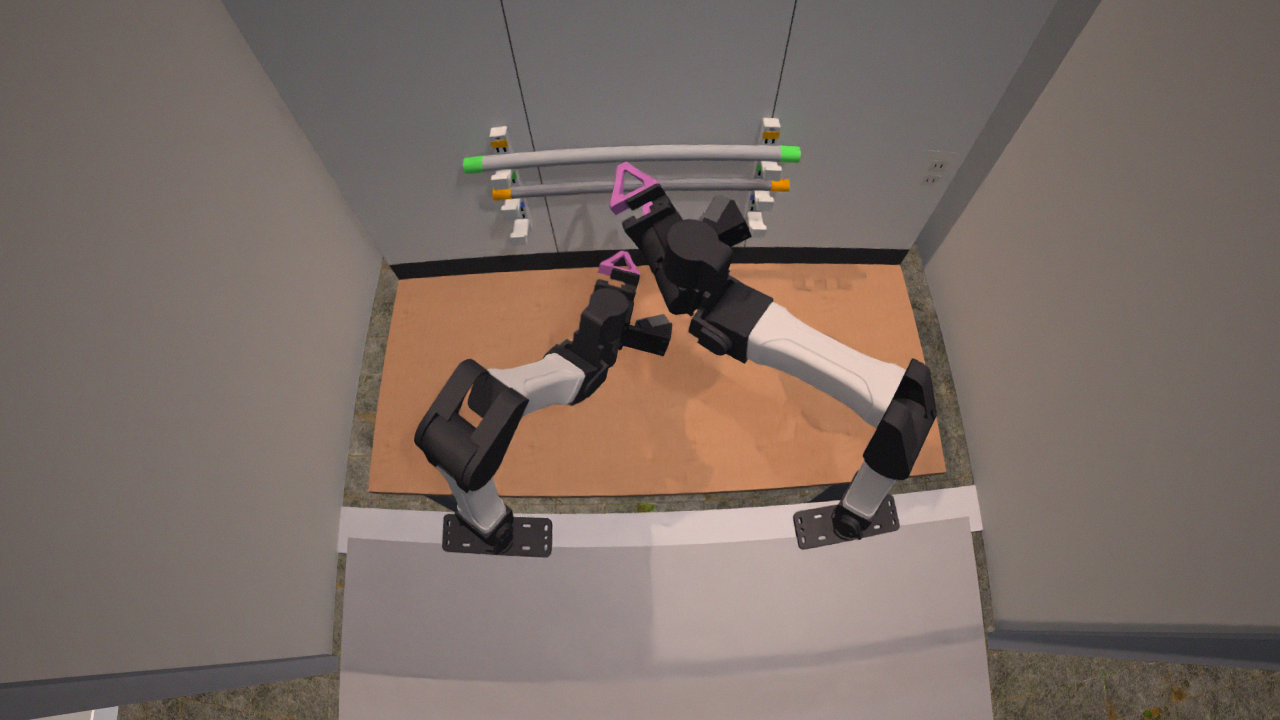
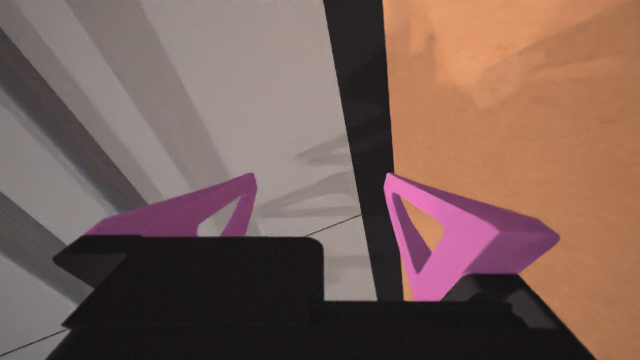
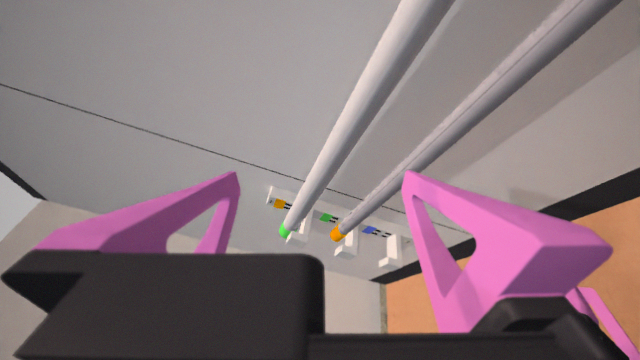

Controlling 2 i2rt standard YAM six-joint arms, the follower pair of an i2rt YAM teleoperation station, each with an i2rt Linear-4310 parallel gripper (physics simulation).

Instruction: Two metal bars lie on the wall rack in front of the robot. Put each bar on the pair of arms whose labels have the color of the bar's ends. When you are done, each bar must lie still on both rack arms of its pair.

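Pixels of known places: left gripper, between the fingertips: [image 1: 619, 272] [image 2: 320, 180]; right gripper, between the fingertips: [image 1: 634, 182] [image 3: 320, 180]; left arm's base, origin of its link: [image 1: 496, 535]; right arm's base, origin of its link: [image 1: 846, 522].
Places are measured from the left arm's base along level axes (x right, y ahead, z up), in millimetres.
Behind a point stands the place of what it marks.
Observation:
The thicker green-ended bar [image 1: 648, 154] {x 275, y 500, z 380 mm} [image 3: 357, 117] {x 255, y 497, z 375 mm} lies on the top rack arms, below the orange labels [image 1: 499, 144] {x 51, y 517, z 400 mm} [image 3: 279, 203] {x 53, y 517, z 401 mm}. The thinner orange-ended bar [image 1: 572, 189] {x 153, y 502, z 301 mm} [image 3: 450, 135] {x 268, y 503, z 299 mm} lies on the second arms, below the green labels [image 3: 326, 217] {x 52, y 517, z 325 mm}. The lowest arms [image 1: 519, 231] {x 50, y 490, z 210 mm} [image 3: 391, 255] {x 51, y 485, z 210 mm}, below the blue labels [image 3: 369, 230] {x 50, y 517, z 249 mm}, carry no bar. My right gripper [image 1: 631, 189] {x 255, y 429, z 395 mm} [image 3: 320, 180] {x 255, y 429, z 395 mm} is open and empty, in front of the bars near mid-length. My left gripper [image 1: 618, 264] {x 221, y 449, z 132 mm} [image 2: 320, 180] {x 221, y 449, z 132 mm} is open and empty, lower, near the wall's foot; a dim bar length [image 2: 65, 117] {x 302, y 509, z 285 mm} shows at its left.
The grey back wall [image 1: 653, 71] {x 284, y 542, z 507 mm} bears the rack and ends in a black baseboard [image 1: 447, 265] {x -141, y 533, z 52 mm} [image 2: 365, 125] {x 225, y 541, z 47 mm}. A brown board [image 1: 537, 447] {x 70, y 162, z 12 mm} [image 2: 525, 125] {x 230, y 410, z 12 mm} lies on the floor. Side walls [image 1: 179, 358] {x -327, y 131, z 481 mm} [image 1: 1136, 358] {x 909, y 120, z 467 mm} stand on both sides. The right forearm [image 1: 823, 358] {x 465, y 140, z 435 mm} reaches over the board.

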